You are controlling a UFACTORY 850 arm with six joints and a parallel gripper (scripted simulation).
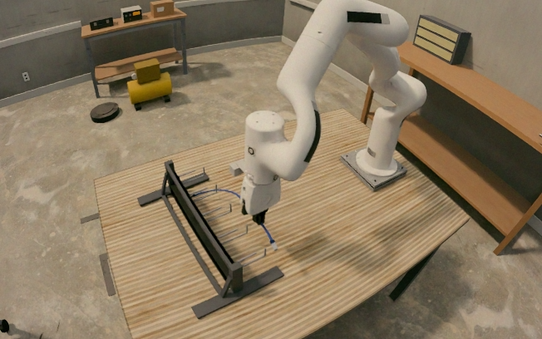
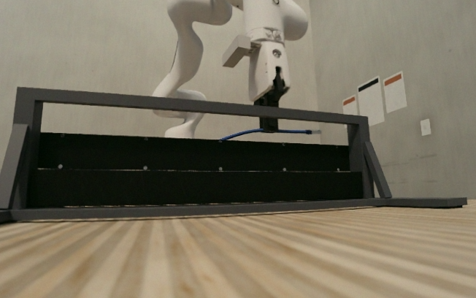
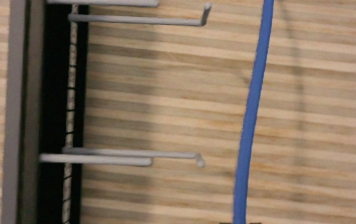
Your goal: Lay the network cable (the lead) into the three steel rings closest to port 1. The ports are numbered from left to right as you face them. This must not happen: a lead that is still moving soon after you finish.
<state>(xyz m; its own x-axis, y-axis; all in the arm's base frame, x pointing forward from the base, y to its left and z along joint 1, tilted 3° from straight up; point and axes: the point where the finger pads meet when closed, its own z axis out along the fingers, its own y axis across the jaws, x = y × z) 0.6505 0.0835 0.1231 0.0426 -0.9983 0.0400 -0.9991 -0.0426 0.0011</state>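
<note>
The pale plug lies 9 cm to the left of my hand, 2 cm below it and 1 cm ahead of it. From my hand the other things lie so: dark grey rack (14 cm to the right, 13 cm ahead, 9 cm below).
</note>
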